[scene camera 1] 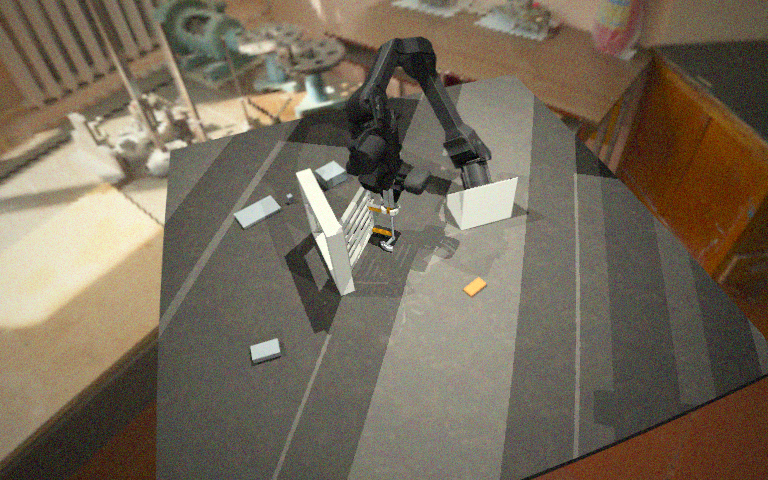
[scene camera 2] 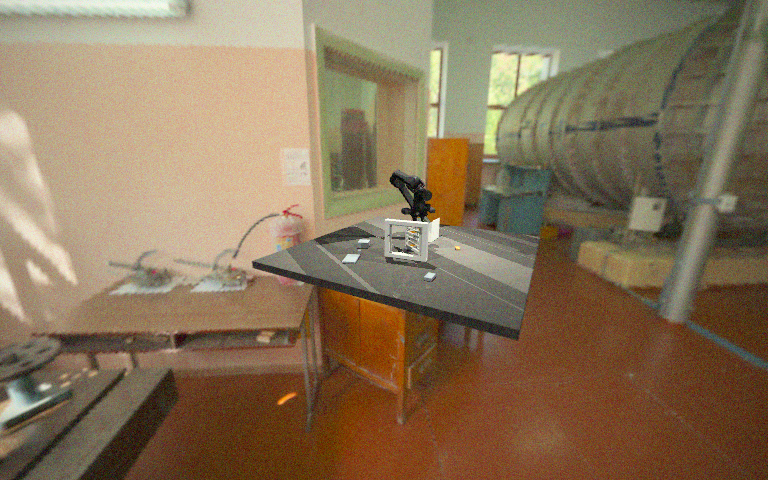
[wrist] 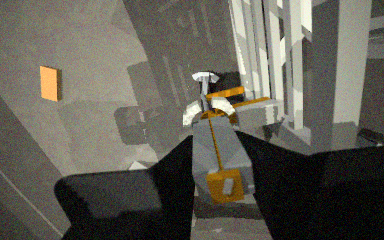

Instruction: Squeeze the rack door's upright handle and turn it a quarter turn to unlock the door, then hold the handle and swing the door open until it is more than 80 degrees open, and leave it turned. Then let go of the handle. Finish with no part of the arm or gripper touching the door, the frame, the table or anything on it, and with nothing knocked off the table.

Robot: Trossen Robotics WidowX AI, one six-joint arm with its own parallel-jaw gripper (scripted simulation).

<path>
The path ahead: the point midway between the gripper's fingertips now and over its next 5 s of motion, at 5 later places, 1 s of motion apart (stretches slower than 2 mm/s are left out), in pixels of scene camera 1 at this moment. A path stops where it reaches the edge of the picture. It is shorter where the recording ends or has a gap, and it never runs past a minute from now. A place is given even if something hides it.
My gripper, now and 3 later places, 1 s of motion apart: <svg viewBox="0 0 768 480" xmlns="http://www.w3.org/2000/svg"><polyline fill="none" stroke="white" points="390,199 409,215 416,232 416,225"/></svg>
</path>
